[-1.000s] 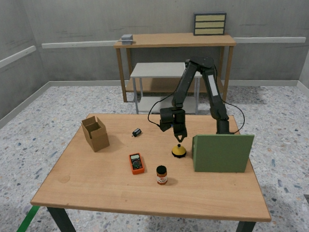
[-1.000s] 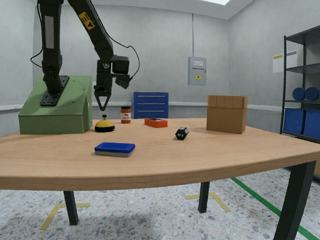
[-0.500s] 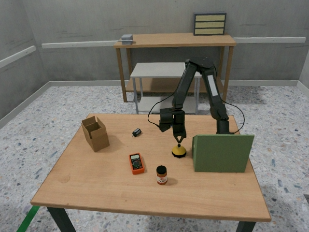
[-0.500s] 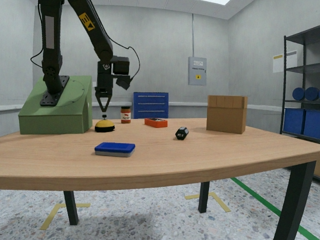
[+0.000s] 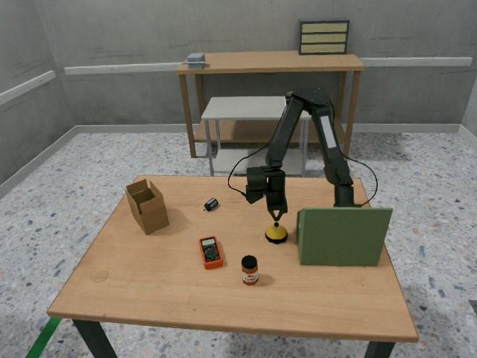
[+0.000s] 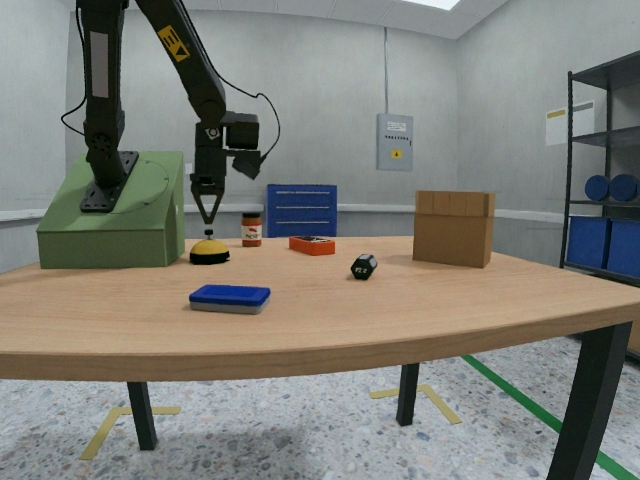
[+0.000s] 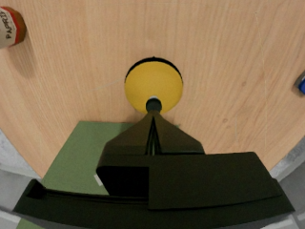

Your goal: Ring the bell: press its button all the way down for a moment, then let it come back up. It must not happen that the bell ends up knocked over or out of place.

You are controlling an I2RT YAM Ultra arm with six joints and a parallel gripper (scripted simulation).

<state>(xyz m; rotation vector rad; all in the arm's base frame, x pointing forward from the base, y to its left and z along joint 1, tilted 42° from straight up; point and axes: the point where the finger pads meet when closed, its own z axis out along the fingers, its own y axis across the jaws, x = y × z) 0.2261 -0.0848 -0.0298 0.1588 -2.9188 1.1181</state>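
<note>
Now: hand 30 mm above the button. The rest, counted from my hand: blue-topped flat block (280 mm to the right, 70 mm below, 70 mm ahead); then bell (50 mm below); then jar (210 mm to the left, 80 mm ahead, 40 mm below).
</note>
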